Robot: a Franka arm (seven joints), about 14 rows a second.
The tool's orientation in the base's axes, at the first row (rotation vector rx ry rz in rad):
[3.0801, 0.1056, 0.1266]
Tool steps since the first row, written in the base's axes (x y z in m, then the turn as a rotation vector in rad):
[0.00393, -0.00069, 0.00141, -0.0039, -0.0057, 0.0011]
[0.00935, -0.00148, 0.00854, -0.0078, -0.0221, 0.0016]
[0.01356, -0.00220, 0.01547, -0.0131, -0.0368, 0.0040]
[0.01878, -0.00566, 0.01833, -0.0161, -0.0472, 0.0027]
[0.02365, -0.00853, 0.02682, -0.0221, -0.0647, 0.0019]
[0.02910, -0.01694, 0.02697, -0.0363, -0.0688, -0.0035]
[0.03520, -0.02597, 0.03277, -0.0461, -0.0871, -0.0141]
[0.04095, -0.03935, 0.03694, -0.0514, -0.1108, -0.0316]
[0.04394, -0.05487, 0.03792, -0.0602, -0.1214, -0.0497]
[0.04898, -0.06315, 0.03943, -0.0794, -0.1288, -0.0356]
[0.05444, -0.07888, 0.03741, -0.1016, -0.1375, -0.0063]
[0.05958, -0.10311, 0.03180, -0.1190, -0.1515, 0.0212]
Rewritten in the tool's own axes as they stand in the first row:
[0.00397, 0.00103, -0.00104, -0.0042, 0.0055, -0.0011]
[0.00987, 0.00260, -0.00763, -0.0092, 0.0216, -0.0010]
[0.01456, 0.00401, -0.01414, -0.0153, 0.0360, -0.0031]
[0.01974, 0.00797, -0.01636, -0.0191, 0.0461, -0.0015]
[0.02506, 0.01166, -0.02424, -0.0264, 0.0631, -0.0002]
[0.02989, 0.02040, -0.02348, -0.0412, 0.0659, 0.0042]
[0.03578, 0.03015, -0.02825, -0.0531, 0.0829, 0.0149]
[0.04089, 0.04410, -0.03119, -0.0615, 0.1051, 0.0331]
[0.04284, 0.05982, -0.03107, -0.0724, 0.1140, 0.0510]
[0.04739, 0.06849, -0.03171, -0.0909, 0.1209, 0.0357]
[0.05155, 0.08439, -0.02839, -0.1112, 0.1299, 0.0052]
[0.05450, 0.10853, -0.02106, -0.1273, 0.1443, -0.0229]

